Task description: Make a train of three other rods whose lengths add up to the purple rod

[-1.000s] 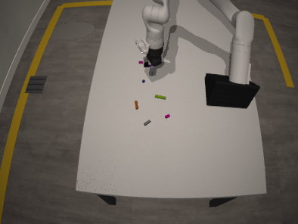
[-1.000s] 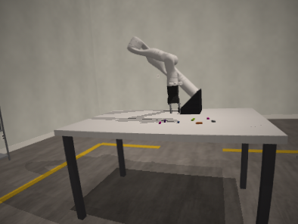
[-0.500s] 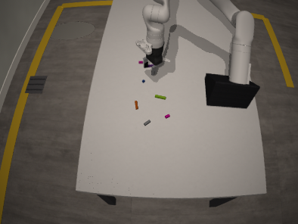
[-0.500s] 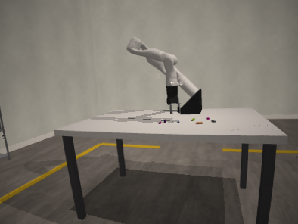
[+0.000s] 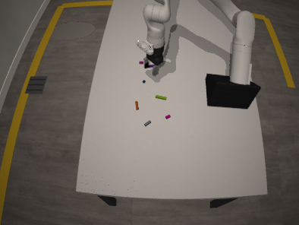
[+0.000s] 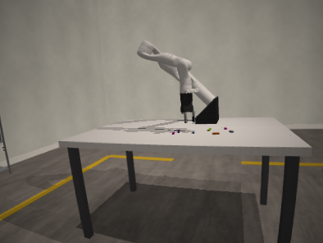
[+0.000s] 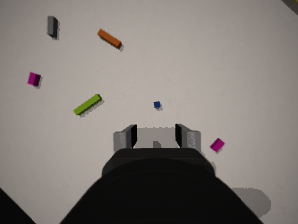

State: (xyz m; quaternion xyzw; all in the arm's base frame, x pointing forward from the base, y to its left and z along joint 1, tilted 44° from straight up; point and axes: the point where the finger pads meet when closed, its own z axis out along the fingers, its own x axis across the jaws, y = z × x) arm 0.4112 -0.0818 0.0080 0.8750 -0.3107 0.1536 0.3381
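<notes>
Right now my hand is 30 mm short of the small blue rod, 30 mm to the right of it and 70 mm above it. The rest, counted from my hand: purple rod (80 mm to the right, 70 mm below); then lime rod (60 mm behind, 110 mm to the left, 70 mm below); then orange rod (40 mm ahead, 160 mm to the left, 70 mm below).
</notes>
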